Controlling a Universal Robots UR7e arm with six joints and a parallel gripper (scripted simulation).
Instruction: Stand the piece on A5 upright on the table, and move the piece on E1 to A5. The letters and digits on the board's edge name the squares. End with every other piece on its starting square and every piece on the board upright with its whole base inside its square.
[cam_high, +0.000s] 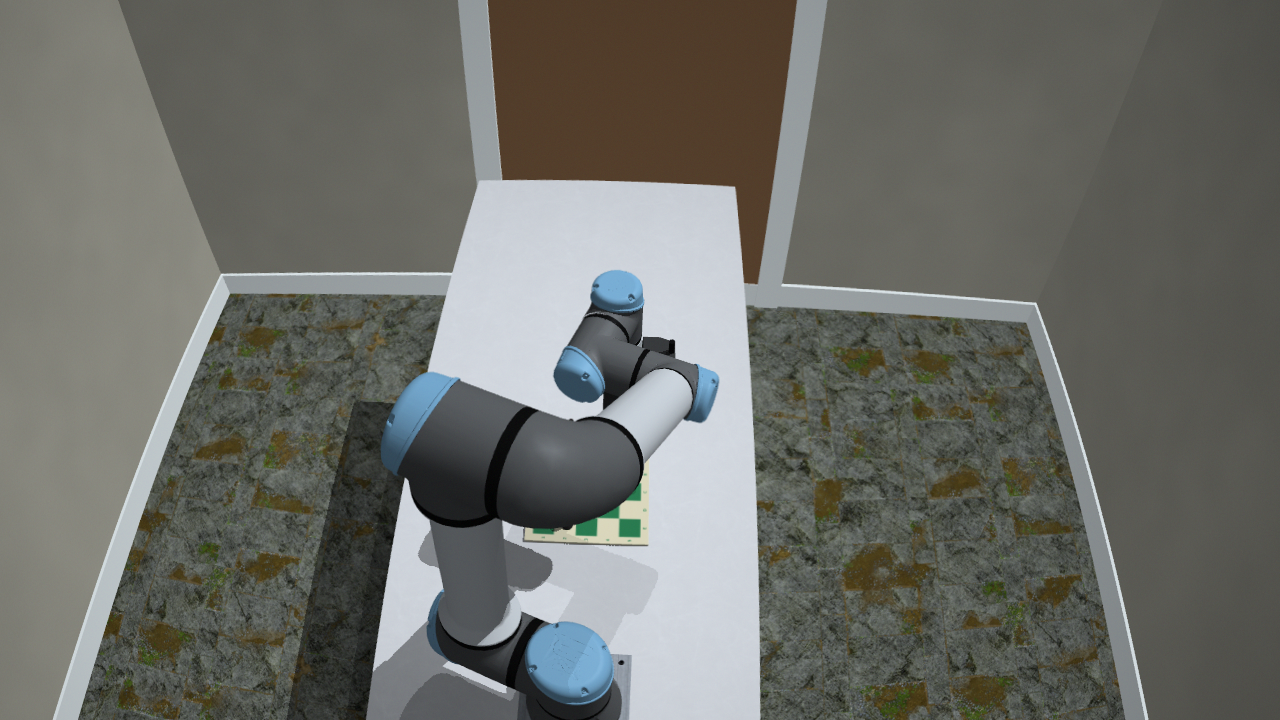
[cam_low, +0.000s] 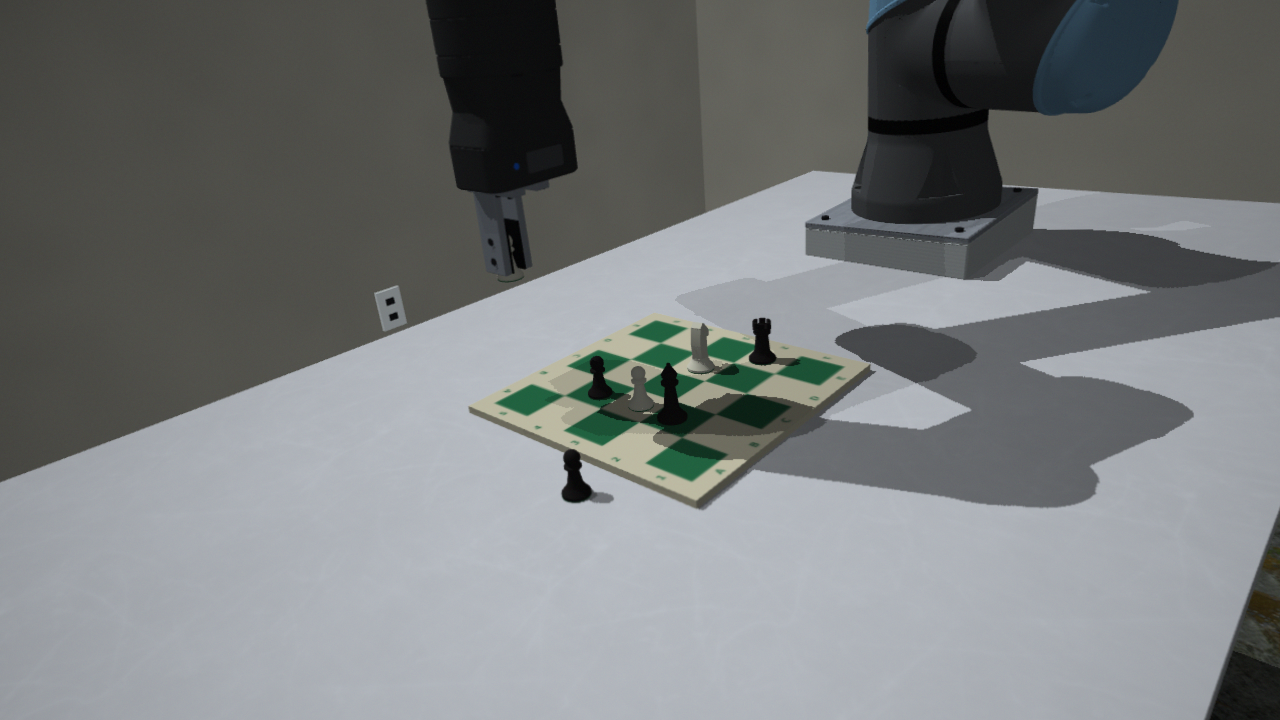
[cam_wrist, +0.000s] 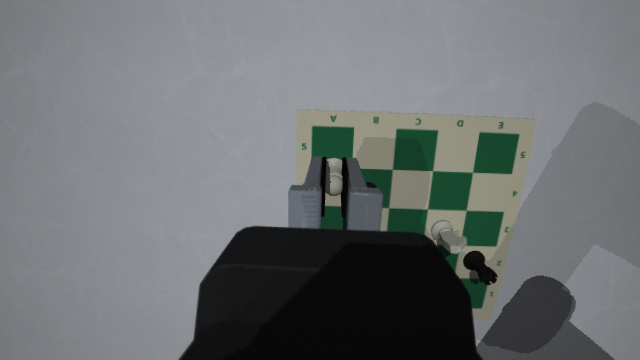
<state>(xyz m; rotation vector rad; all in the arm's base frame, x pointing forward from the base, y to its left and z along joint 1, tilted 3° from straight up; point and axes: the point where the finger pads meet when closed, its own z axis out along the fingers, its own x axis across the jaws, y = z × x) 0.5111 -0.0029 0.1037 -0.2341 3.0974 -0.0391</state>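
Now: hand 12 cm above the chessboard, 9 cm past it and 6 cm to the right of it. The rest, counted from my hand: white knight 12 cm behind, 11 cm below, 6 cm to the left.
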